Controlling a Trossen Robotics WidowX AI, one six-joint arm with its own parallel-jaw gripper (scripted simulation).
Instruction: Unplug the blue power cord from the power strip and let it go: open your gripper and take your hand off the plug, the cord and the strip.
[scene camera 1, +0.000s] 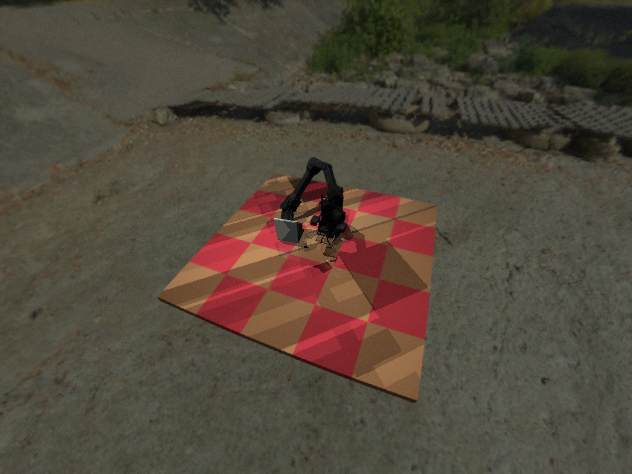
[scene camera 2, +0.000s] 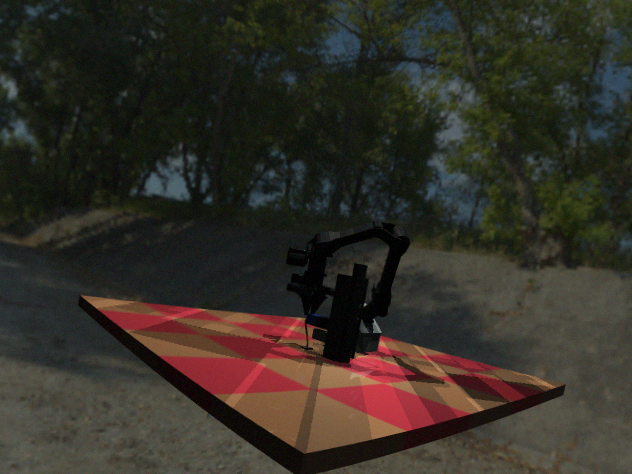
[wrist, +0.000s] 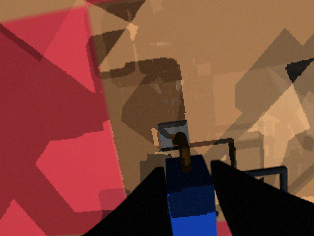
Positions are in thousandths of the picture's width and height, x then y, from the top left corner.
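Observation:
Gripper (scene camera 2: 488, 666) (wrist: 597, 727) visible.

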